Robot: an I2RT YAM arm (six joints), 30 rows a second.
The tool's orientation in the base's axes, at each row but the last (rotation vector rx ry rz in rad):
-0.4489, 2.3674, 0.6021
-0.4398, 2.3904, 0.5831
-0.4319, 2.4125, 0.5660
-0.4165, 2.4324, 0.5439
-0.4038, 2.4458, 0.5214
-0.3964, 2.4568, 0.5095
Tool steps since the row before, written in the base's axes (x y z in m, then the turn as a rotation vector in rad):
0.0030, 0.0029, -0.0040, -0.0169, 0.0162, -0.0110
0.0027, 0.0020, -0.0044, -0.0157, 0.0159, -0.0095
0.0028, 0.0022, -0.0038, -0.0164, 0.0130, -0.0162
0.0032, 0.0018, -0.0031, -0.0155, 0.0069, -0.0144
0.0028, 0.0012, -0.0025, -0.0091, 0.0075, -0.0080
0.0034, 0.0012, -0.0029, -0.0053, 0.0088, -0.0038
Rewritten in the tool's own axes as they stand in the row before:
0.0000, -0.0002, 0.0058, 0.0171, 0.0179, 0.0075
0.0005, -0.0008, 0.0055, 0.0152, 0.0176, 0.0069
-0.0001, -0.0004, 0.0052, 0.0205, 0.0135, 0.0100
-0.0008, -0.0006, 0.0047, 0.0197, 0.0083, 0.0062
-0.0008, -0.0007, 0.0038, 0.0107, 0.0080, 0.0049
-0.0011, -0.0010, 0.0044, 0.0050, 0.0088, 0.0041

